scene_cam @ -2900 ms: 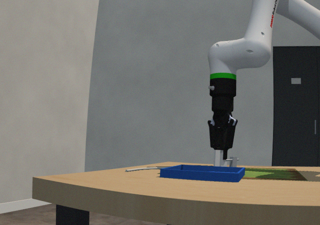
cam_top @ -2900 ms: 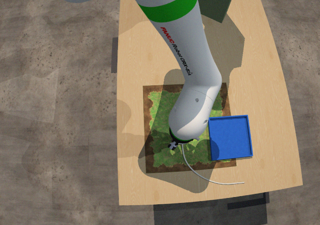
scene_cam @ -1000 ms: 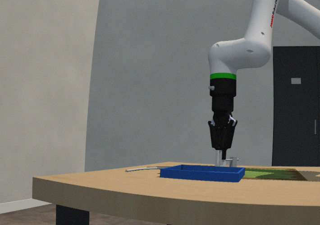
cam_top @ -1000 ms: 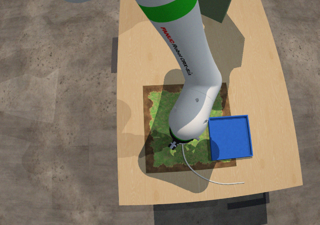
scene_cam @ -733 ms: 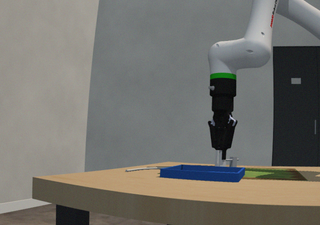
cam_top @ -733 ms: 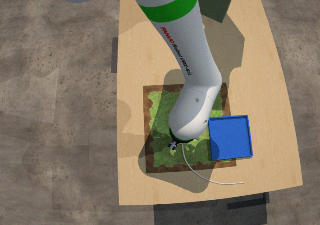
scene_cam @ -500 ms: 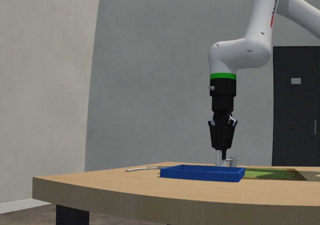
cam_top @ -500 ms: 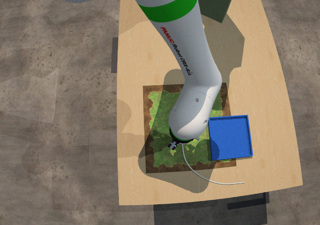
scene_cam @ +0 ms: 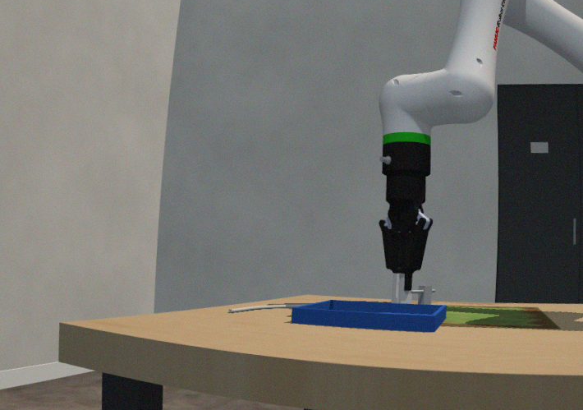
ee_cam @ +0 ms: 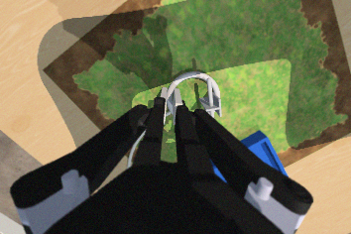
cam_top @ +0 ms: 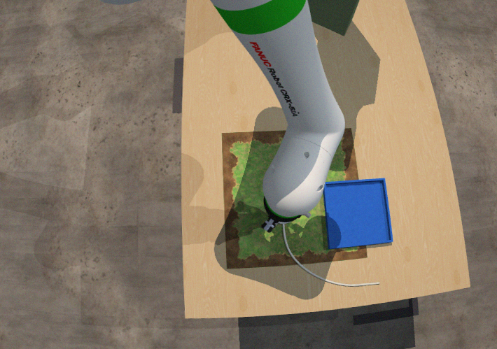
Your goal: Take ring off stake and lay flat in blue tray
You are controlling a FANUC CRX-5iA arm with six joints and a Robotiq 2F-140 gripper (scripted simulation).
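Now: hand 5 cm to the right of the grey stake, 3 cm past it and 1 cm above it. The rest, counted from my hand: green mat (8 cm to the left, 5 cm below, 4 cm behind); blue tray (22 cm to the left, 10 cm ahead, 3 cm below); ring (3 cm to the left, 3 cm below, 2 cm behind).
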